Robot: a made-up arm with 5 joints.
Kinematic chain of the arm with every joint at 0, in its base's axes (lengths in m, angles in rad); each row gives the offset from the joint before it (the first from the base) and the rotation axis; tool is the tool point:
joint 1: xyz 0 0 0.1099 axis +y
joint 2: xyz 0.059 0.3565 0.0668 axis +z
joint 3: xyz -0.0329 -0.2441 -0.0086 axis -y
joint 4: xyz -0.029 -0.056 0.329 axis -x
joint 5: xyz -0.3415 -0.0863 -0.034 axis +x
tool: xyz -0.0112 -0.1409 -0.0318
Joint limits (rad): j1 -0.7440..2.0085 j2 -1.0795..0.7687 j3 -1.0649..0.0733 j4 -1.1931..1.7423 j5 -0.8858..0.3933
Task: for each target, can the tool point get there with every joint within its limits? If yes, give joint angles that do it. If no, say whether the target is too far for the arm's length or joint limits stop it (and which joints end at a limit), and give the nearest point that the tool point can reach.
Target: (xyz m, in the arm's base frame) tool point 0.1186 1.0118 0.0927
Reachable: no: joint limits stop it (at a limit: joint 1, joint 2, joint 3, joint 4, joint 5) | nearest point 0.2726 0.6017 0.3955 | short by 0.533 m
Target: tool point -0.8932 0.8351 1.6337
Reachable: no: too far | nearest point -0.3916 0.5410 0.7780 | short by 1.035 m
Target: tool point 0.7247 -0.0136 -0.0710
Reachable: yes | joints 1.5417 0.3743 -0.6612 1.2671 -0.2567
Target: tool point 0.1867 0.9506 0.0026
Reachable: no: joint limits stop it (at a limit: joint 1, joint 2, joint 4, joint 5) | nearest point 0.3135 0.5916 0.3704 | short by 0.529 m
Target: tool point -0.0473 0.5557 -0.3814
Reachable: no: joint limits stop it (at a limit: joint 1, joint 3, joint 4) | nearest point -0.3807 0.5733 -0.0747 | short by 0.453 m
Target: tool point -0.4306 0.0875 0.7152
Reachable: yes | joints 0.0896 -0.4828 -0.1225 0.7343 -0.2653
